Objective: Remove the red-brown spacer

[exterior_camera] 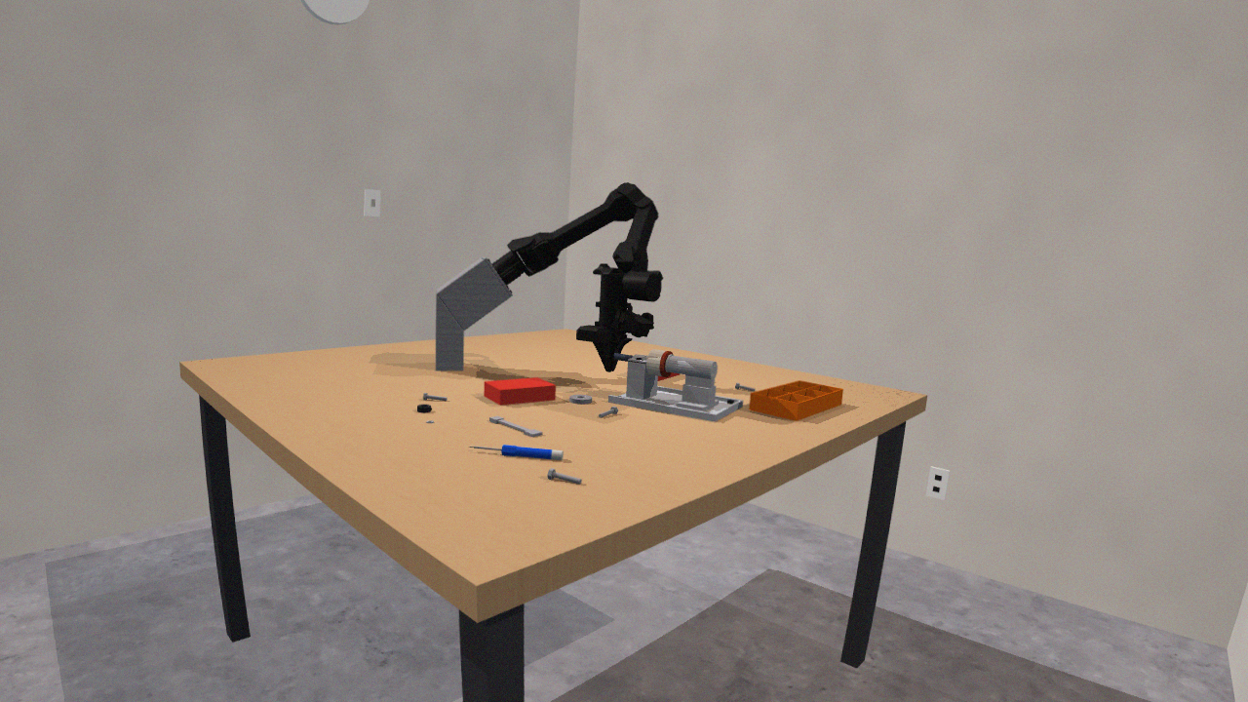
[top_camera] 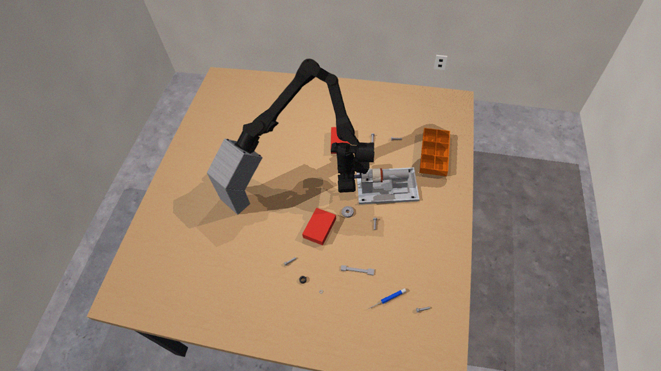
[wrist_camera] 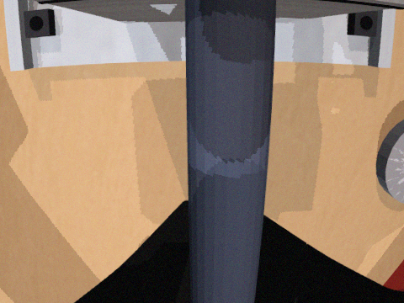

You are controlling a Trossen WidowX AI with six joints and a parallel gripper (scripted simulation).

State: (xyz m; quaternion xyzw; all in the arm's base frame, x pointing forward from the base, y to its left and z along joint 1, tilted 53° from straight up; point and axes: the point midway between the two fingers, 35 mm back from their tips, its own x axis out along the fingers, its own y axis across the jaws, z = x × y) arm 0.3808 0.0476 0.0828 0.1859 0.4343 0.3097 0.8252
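Now: hand 70 mm short of the shaft and 30 mm to the right of it. From my hand the other things lie so: grey fixture 150 mm ahead, 60 mm to the left, 30 mm below; then red-brown spacer 120 mm ahead, 50 mm to the left; then wrench 150 mm ahead, 310 mm to the right, 80 mm below.
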